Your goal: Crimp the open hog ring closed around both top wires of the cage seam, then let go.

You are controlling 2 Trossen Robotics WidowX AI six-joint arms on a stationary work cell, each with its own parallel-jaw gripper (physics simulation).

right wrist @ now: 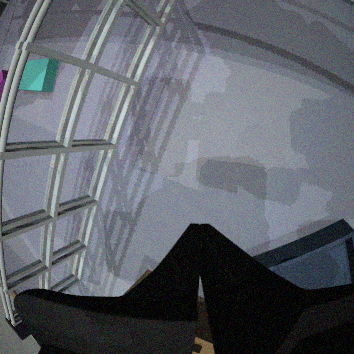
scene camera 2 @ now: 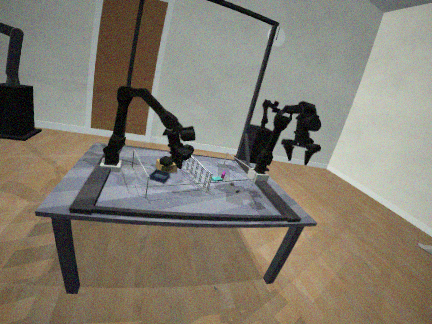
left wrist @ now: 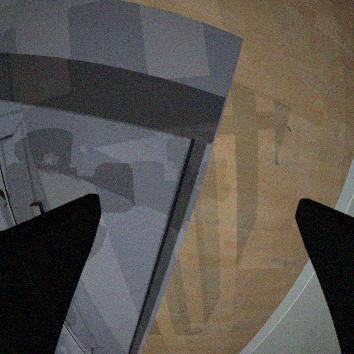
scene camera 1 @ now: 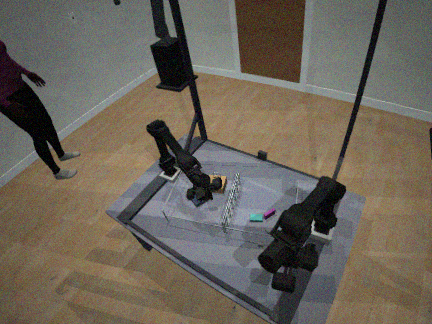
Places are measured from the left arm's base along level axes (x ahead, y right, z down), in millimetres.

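Pixels of known places: left gripper, fingertip midpoint: (scene camera 2: 297, 163) (left wrist: 203, 207) (scene camera 1: 286, 275); right gripper, fingertip midpoint: (right wrist: 198, 232) (scene camera 2: 180, 169) (scene camera 1: 212, 199); left arm's base, link origin: (scene camera 2: 259, 171) (scene camera 1: 322, 227); right arm's base, link origin: (scene camera 2: 111, 162) (scene camera 1: 170, 172).
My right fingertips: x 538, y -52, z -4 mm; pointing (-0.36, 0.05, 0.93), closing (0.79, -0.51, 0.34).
Observation:
Ahead of a thing's pixels: the offset from my right fingertips to its top centre. "spot": to the spot under its first point.
The cage seam {spot: dx -104, dy +20, dz -1 mm} (scene camera 1: 231, 202) (scene camera 2: 198, 172) (right wrist: 30, 148) is an upright lattice of pale wires near the middle of the table; its wires cross the left side of the right wrist view. The hog ring cannot be made out in any view. My right gripper (scene camera 2: 181, 165) (right wrist: 198, 232) points down beside the seam, on its left in the scene views. Its fingertips meet, with no thing visible between them, and stand apart from the seam wires. My left gripper (scene camera 2: 299, 156) (left wrist: 203, 207) is wide open and empty, high up and well away from the seam.
A blue tray {dx +98, dy +10, dz +40 mm} (scene camera 1: 199, 202) (scene camera 2: 160, 176) (right wrist: 312, 260) and a tan block {dx +49, dy +123, dz +12 mm} (scene camera 1: 219, 183) (scene camera 2: 160, 164) are close to my right gripper. A teal block {dx -232, dy +15, dz +50 mm} (scene camera 1: 256, 218) (scene camera 2: 216, 178) (right wrist: 37, 75) and a magenta piece {dx -285, dy +56, dz +30 mm} (scene camera 1: 270, 214) (scene camera 2: 223, 175) lie across the seam. Thin wire outlines extend both ways.

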